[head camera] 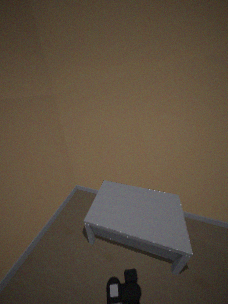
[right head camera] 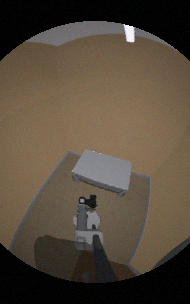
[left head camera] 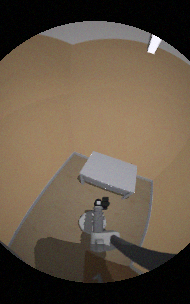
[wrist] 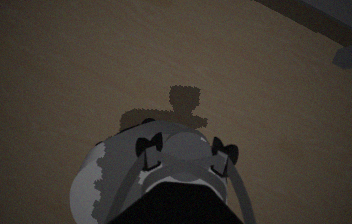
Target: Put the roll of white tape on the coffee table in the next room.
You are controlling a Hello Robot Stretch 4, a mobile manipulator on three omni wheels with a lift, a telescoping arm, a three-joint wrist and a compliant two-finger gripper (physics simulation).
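Frame: origin at the robot's base, x left, y back, z up, level; centimetres.
Seen in the pictures: gripper, between the fingertips: point(wrist: 186, 147); robot's base, origin of its link: point(left head camera: 91, 221).
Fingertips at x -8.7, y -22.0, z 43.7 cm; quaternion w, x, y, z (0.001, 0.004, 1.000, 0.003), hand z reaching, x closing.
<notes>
Offsets run from my fingertips to a thing's top centre. "*": to the spot under its first point. Level surfaces: height alone.
The roll of white tape @[dx +0.0, dy +0.0, dz +4.1 cm] point(wrist: 186, 142) looks grey in the shade in the wrist view, between the two black fingertips. My gripper point(wrist: 186, 147) is shut on it, above the floor and beside my base. The coffee table @[dz -1.5 cm] point(head camera: 140, 212) point(left head camera: 109, 170) point(right head camera: 102, 169) is low, pale grey and rectangular, and stands in front of my arm. In the wrist view a corner of the coffee table point(wrist: 332, 7) shows at the top right. The gripper is apart from the table, on its near side. The fingers and roll are hidden in the head views.
My white round base point(wrist: 82, 197) point(left head camera: 85, 221) point(right head camera: 94, 220) is below the arm. The table's leg @[* dx -46.4, dy -21.0, dz -40.3 cm] point(wrist: 344, 58) shows at the right of the wrist view. Tan walls with a grey skirting point(head camera: 37, 240) stand at the left and behind the table. A dark shadow lies on the floor.
</notes>
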